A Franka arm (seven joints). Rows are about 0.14 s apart.
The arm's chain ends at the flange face. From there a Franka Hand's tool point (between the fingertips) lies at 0.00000 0.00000 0.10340 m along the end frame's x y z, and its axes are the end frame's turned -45 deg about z.
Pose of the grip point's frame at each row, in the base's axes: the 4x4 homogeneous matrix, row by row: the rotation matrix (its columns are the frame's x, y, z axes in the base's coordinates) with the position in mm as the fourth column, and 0 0 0 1 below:
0.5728 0.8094 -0.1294 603.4; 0.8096 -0.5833 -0.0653 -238.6; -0.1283 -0.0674 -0.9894 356.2; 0 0 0 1
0.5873 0.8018 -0.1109 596.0; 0.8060 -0.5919 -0.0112 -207.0; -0.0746 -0.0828 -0.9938 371.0; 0 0 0 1
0.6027 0.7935 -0.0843 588.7; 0.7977 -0.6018 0.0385 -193.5; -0.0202 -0.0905 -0.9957 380.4; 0 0 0 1
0.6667 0.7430 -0.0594 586.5; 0.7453 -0.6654 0.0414 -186.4; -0.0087 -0.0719 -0.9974 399.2; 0 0 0 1
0.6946 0.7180 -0.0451 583.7; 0.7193 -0.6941 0.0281 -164.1; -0.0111 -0.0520 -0.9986 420.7; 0 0 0 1
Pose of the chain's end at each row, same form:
0.9774 0.1673 -0.1294 616.8; 0.1600 -0.9849 -0.0653 -231.8; -0.1384 0.0431 -0.9894 458.5; 0 0 0 1
0.9822 0.1517 -0.1109 607.5; 0.1514 -0.9885 -0.0112 -205.8; -0.1113 -0.0058 -0.9938 473.8; 0 0 0 1
0.9873 0.1349 -0.0843 597.4; 0.1385 -0.9896 0.0385 -197.5; -0.0783 -0.0497 -0.9957 483.4; 0 0 0 1
0.9968 0.0540 -0.0594 592.6; 0.0565 -0.9975 0.0414 -190.7; -0.0570 -0.0447 -0.9974 502.3; 0 0 0 1
0.9989 0.0165 -0.0451 588.4; 0.0178 -0.9994 0.0281 -167.0; -0.0446 -0.0289 -0.9986 524.0; 0 0 0 1

